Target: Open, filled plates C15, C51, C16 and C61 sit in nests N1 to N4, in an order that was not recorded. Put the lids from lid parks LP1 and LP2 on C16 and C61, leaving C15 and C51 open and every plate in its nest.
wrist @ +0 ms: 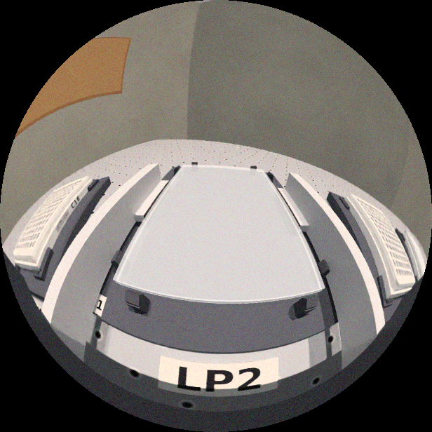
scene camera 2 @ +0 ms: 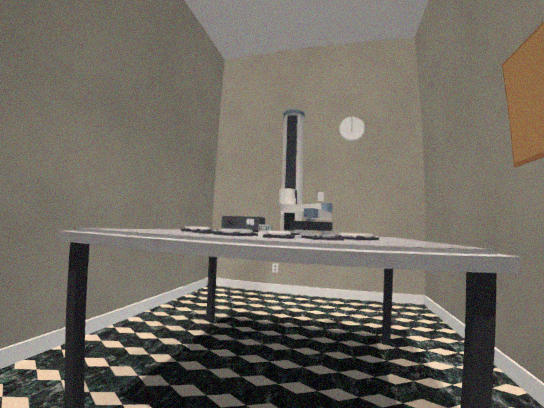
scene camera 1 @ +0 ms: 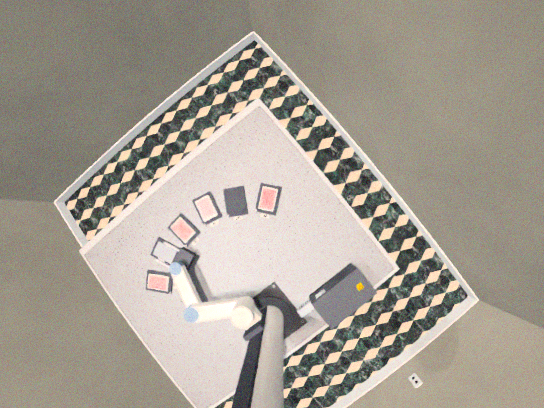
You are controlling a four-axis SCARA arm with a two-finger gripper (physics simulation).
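Where they show: gripper, fingertip midpoint: (scene camera 2: pixel 324 233) (scene camera 1: pixel 161 251); arm's base at its link origin: (scene camera 1: pixel 270 316).
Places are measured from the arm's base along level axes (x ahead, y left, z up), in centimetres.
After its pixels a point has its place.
Observation:
In the wrist view my gripper (wrist: pixel 224 176) (scene camera 1: pixel 170 251) @(x 69.1, y 26.2, z 3.5 cm) is down at LP2, its pads against both long sides of the pale translucent lid (wrist: pixel 220 245) (scene camera 1: pixel 163 250) @(x 68.5, y 25.0, z 3.1 cm). The lid lies level within the corner posts of the dark lid park LP2 (wrist: pixel 215 325). A plate marked C16 (wrist: pixel 50 220) (scene camera 1: pixel 158 281) @(x 56.1, y 38.5, z 4.0 cm) sits in the nest on the left, N1. Another plate (wrist: pixel 382 240) (scene camera 1: pixel 183 229) @(x 70.3, y 7.4, z 3.5 cm) sits in N2 on the right; its label is hidden. The plate in N3 (scene camera 1: pixel 206 208) @(x 71.0, y -11.0, z 4.1 cm) looks paler, as if lidded. LP1 (scene camera 1: pixel 235 201) @(x 63.9, y -26.2, z 2.3 cm) shows dark, without a lid. The plate in N4 (scene camera 1: pixel 268 198) @(x 53.3, y -41.8, z 3.5 cm) shows red wells.
The nests and lid parks form an arc around the arm's base (scene camera 1: pixel 280 305) @(x 2.3, y -9.3, z 2.0 cm) on the speckled table (scene camera 1: pixel 310 225) @(x 26.9, y -50.6, z 1.3 cm). A dark grey box (scene camera 1: pixel 342 296) @(x -10.2, y -39.9, z 12.8 cm) stands at the table edge beside the base. The neighbouring plates stand just outside the fingers on both sides.

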